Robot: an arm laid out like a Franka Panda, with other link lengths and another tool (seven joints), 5 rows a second.
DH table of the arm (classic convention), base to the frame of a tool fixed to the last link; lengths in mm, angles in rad. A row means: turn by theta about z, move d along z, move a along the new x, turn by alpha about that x. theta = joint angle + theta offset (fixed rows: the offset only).
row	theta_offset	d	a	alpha
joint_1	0	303	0	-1.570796
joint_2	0	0	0	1.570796
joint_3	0	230.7	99	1.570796
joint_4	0	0	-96.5	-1.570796
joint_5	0	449.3	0	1.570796
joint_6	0	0	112.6	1.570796
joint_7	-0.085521	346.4	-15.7	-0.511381
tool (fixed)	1.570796	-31.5	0	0
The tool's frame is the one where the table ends.
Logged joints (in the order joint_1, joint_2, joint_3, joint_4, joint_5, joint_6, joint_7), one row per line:
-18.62 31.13 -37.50 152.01 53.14 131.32 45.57
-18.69 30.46 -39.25 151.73 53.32 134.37 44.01
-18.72 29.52 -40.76 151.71 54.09 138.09 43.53
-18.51 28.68 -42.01 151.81 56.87 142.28 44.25
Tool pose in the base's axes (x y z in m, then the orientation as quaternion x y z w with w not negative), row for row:
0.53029 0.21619 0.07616 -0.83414 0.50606 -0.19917 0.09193
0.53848 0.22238 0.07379 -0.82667 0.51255 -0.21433 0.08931
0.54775 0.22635 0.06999 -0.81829 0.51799 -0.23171 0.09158
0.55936 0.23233 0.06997 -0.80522 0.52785 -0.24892 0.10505
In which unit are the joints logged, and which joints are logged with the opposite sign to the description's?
The joints are logged in degrees. Opposite sign: joint_2, joint_3, joint_4, joint_7.
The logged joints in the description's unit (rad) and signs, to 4 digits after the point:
-0.3250 -0.5433 0.6545 -2.6531 0.9275 2.2920 -0.7953
-0.3262 -0.5316 0.6850 -2.6482 0.9306 2.3452 -0.7681
-0.3267 -0.5152 0.7114 -2.6478 0.9440 2.4101 -0.7597
-0.3231 -0.5006 0.7332 -2.6496 0.9926 2.4833 -0.7723

